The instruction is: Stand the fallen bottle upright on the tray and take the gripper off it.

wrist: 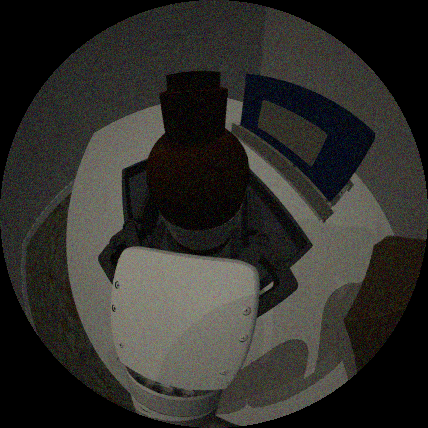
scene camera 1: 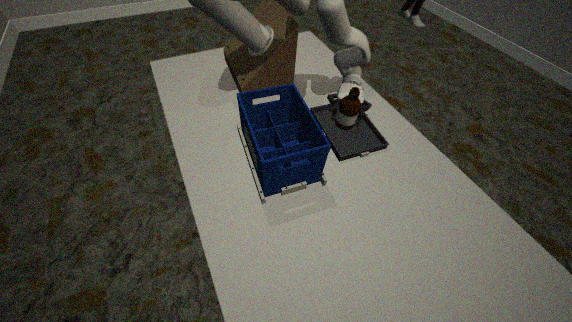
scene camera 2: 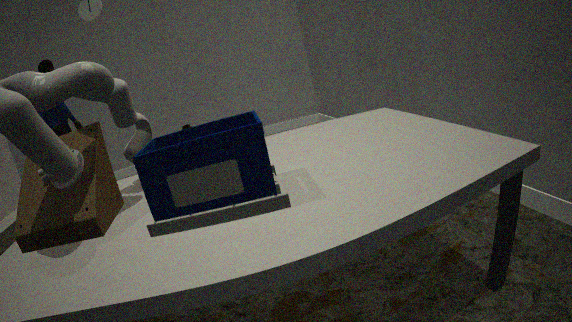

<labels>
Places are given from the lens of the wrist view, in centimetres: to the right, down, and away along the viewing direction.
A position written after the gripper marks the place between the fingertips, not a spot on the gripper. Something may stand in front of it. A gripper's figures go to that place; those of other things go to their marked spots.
gripper (wrist: 199, 195): -1, -2, 13
brown bottle (wrist: 197, 171): -1, -2, 6
</labels>
